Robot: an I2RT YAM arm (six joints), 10 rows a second.
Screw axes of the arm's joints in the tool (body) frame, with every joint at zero. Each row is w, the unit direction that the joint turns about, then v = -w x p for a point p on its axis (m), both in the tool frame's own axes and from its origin. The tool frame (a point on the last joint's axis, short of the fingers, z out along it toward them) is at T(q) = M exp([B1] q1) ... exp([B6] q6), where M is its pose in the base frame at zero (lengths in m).
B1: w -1 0 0 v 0 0.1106 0
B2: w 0 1 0 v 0.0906 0 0.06
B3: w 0 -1 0 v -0.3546 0 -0.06
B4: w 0 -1 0 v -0.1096 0 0
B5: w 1 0 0 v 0 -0.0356 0
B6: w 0 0 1 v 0 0 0
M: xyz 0.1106 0 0.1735 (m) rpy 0 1.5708 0 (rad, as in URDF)
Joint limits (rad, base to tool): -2.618..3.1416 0..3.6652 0..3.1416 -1.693..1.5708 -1.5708..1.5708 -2.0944..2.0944
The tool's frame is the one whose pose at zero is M.
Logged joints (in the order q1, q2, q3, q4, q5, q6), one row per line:
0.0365 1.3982 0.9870 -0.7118 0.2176 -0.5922
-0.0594 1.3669 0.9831 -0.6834 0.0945 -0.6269
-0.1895 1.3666 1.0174 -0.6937 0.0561 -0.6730
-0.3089 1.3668 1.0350 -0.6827 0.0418 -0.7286
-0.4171 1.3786 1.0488 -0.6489 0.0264 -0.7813
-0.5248 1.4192 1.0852 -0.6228 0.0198 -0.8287
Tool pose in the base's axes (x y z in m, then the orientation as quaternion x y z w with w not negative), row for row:
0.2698 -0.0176 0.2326 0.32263 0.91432 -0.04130 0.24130
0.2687 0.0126 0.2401 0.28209 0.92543 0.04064 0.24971
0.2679 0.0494 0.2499 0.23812 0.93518 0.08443 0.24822
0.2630 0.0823 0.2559 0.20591 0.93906 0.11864 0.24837
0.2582 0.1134 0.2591 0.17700 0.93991 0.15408 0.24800
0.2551 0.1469 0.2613 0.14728 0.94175 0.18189 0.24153
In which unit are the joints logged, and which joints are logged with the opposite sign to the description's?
The joints are logged in radians. Opposite sign: q1, q6.
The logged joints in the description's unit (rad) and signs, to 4 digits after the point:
-0.0365 1.3982 0.9870 -0.7118 0.2176 0.5922
0.0594 1.3669 0.9831 -0.6834 0.0945 0.6269
0.1895 1.3666 1.0174 -0.6937 0.0561 0.6730
0.3089 1.3668 1.0350 -0.6827 0.0418 0.7286
0.4171 1.3786 1.0488 -0.6489 0.0264 0.7813
0.5248 1.4192 1.0852 -0.6228 0.0198 0.8287

